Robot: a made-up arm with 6 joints.
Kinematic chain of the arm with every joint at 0, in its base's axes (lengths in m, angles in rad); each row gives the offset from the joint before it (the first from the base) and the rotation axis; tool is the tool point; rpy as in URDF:
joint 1: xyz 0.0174 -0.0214 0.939 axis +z
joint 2: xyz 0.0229 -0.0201 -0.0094 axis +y
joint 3: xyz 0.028 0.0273 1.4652 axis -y
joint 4: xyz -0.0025 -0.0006 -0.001 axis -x
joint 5: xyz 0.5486 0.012 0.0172 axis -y
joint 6: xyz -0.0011 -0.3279 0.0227 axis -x
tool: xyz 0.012 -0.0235 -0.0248 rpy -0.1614 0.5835 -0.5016
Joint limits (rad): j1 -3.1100..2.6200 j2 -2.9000..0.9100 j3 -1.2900..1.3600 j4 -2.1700..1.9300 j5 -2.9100..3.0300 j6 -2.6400..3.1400
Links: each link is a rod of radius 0.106 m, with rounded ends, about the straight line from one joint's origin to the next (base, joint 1, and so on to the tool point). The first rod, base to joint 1, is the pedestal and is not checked.
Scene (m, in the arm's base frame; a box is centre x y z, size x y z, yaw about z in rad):
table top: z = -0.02
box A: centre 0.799 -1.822 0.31 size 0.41 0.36 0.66 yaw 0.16
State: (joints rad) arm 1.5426 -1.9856 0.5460 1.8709 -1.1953 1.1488
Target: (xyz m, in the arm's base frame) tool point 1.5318 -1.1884 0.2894
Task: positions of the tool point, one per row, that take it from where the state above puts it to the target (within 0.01 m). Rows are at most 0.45 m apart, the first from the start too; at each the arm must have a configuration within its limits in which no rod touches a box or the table.
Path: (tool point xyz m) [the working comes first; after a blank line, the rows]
Joints at the target: 2.5270 -2.1169 0.3513 1.7296 -1.2101 1.1368
Straight joint move there: touches box A.

1: 0.1964 -1.9952 0.6411
2: 0.5373 -1.8665 0.8454
3: 0.8208 -1.6353 1.0259
4: 1.0204 -1.3290 1.1644
5: 1.1246 -0.9852 1.2460
6: 1.2779 -1.1070 1.0927
7: 1.4101 -1.1868 0.8653
8: 1.4995 -1.2137 0.5877
9: 1.5317 -1.1885 0.2894

